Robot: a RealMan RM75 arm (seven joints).
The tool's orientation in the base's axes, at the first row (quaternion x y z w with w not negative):
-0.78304, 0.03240, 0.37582, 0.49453
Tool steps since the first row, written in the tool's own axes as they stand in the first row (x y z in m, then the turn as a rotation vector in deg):
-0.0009, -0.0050, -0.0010, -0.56, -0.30, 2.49
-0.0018, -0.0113, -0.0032, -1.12, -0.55, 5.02
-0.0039, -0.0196, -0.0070, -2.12, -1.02, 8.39
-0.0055, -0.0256, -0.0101, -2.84, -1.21, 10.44
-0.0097, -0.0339, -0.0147, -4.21, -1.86, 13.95
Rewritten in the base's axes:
0.0020, 0.0015, 0.0045, -1.66, 1.96, 0.00
0.0053, 0.0026, 0.0103, -3.36, 3.93, -0.04
0.0094, 0.0031, 0.0187, -5.75, 6.54, 0.16
0.0125, 0.0032, 0.0249, -7.33, 8.04, 0.29
0.0156, 0.0024, 0.0348, -9.99, 10.74, 0.82

